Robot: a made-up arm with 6 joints.
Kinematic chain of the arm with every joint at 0, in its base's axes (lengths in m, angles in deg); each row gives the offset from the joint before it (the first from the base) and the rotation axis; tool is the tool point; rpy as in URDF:
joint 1: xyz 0 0 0.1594 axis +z
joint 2: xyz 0 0 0 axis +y
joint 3: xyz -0.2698 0 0.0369 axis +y
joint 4: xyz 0.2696 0 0.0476 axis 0.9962 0 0.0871
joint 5: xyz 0 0 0 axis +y
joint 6: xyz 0.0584 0 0.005 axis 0.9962 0 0.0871
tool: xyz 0 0 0 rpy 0 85 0
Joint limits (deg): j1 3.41..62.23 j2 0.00..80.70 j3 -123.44..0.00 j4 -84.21..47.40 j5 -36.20..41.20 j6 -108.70..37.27
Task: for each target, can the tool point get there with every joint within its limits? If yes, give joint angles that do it. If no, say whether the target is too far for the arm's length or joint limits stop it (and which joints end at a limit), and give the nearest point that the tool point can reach.
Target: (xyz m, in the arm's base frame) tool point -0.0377 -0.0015 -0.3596
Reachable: no: joint limits stop it (at a limit: joint 1, joint 2, joint 3) | nearest point 0.0306 0.0656 0.1158 | short by 0.485 m
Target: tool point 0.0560 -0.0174 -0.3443
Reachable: no: joint limits stop it (at a limit: joint 1, joint 2, joint 3) | nearest point 0.0801 0.0024 0.1148 | short by 0.460 m
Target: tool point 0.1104 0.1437 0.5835
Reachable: yes | joints 50.69 60.71 -85.75 18.55 17.45 -36.08
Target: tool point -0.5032 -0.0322 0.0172
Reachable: no: joint limits stop it (at a limit: joint 2, joint 3, joint 5) | nearest point -0.5135 -0.0329 0.4107 | short by 0.394 m
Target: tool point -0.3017 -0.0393 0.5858
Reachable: yes | joints 8.02 14.37 -99.23 -6.25 -29.87 22.60
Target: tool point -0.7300 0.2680 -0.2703
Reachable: no: too far | nearest point -0.5117 -0.0148 0.4130 | short by 0.771 m
